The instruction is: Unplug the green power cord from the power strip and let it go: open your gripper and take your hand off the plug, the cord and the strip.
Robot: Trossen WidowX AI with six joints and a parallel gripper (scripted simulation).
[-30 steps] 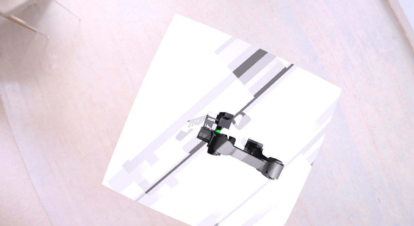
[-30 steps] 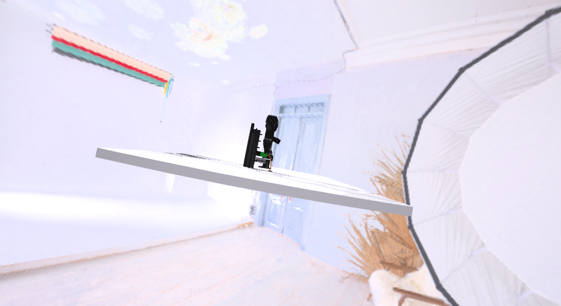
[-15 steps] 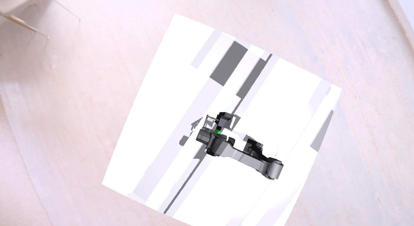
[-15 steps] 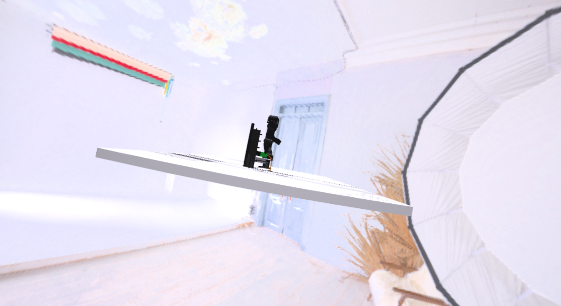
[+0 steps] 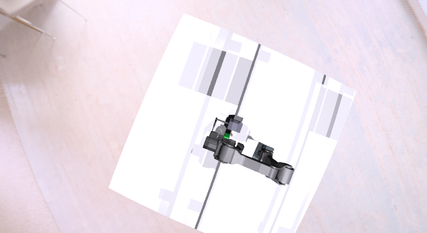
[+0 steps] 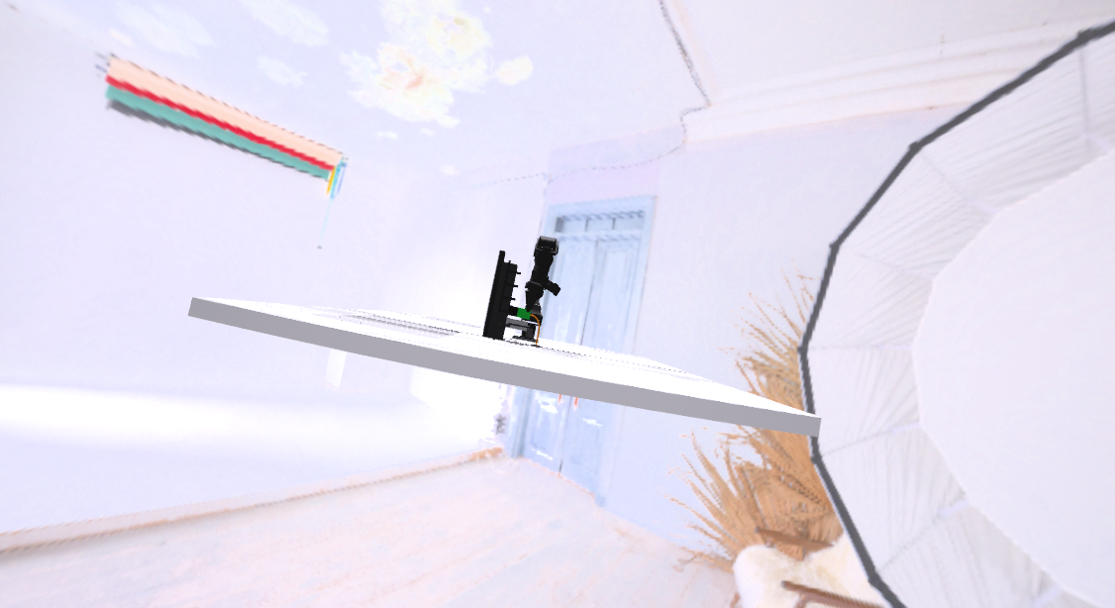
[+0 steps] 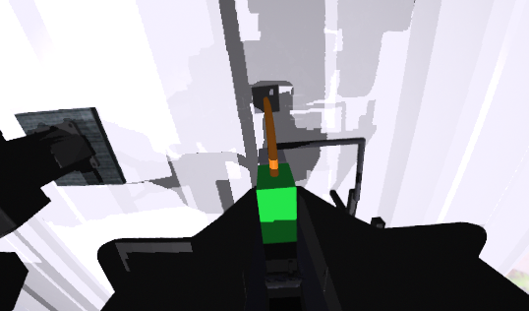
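The green plug is 3 cm to the right of my gripper tip. The rest, counted from my gripper tip: black power strip (1 cm behind, 10 cm to the right, 2 cm above).
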